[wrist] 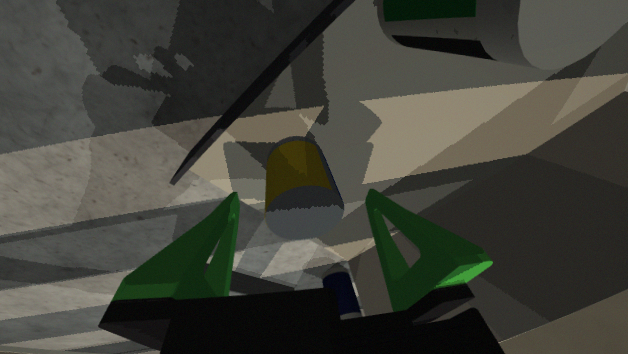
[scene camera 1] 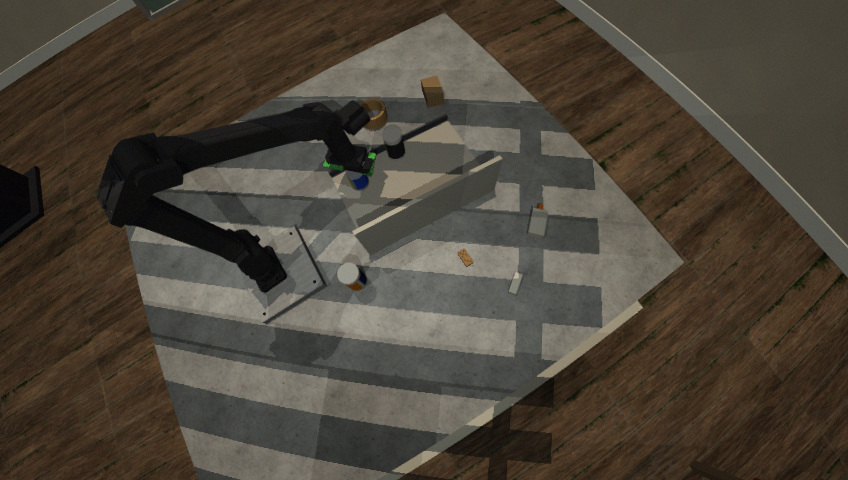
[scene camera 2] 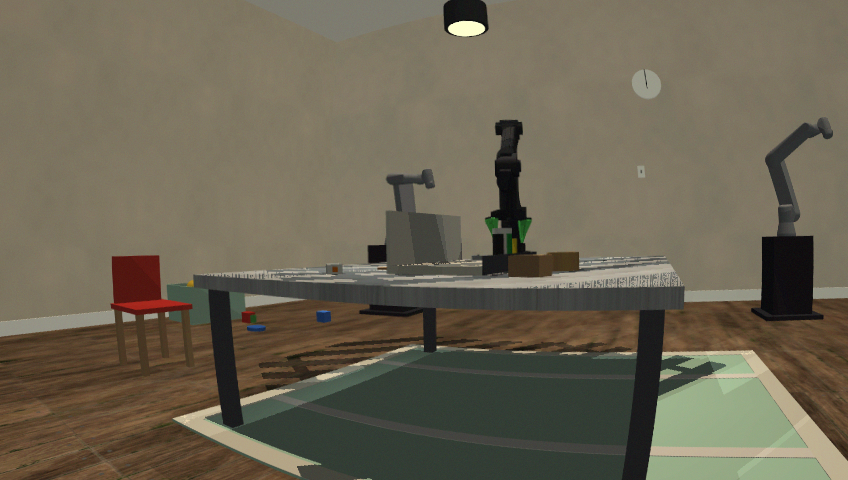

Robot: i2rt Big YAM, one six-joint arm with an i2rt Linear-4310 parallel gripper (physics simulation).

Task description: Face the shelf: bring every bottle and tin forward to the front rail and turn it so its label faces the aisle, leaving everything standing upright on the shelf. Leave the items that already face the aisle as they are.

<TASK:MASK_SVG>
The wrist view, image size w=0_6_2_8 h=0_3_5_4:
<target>my gripper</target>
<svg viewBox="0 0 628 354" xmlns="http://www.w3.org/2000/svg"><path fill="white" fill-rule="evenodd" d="M505 354L476 308L469 308L450 319L432 322L475 298L466 283L493 264L491 258L483 248L403 208L375 189L369 189L365 204L394 312L341 320L336 293L332 288L229 296L240 212L237 192L232 192L204 220L124 277L98 325L103 330L158 350L160 354ZM382 214L419 248L421 256L411 268L409 268L393 241Z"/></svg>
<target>blue and yellow tin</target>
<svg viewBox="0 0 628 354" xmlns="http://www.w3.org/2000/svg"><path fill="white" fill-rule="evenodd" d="M291 136L278 141L271 148L267 157L265 222L268 228L279 237L289 240L308 240L322 236L337 226L344 214L344 203L320 146L307 137Z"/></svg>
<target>blue tin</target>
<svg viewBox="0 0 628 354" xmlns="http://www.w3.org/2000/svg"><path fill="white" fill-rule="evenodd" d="M325 271L321 276L323 288L335 290L341 320L363 317L348 269L335 267Z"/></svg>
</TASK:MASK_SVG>
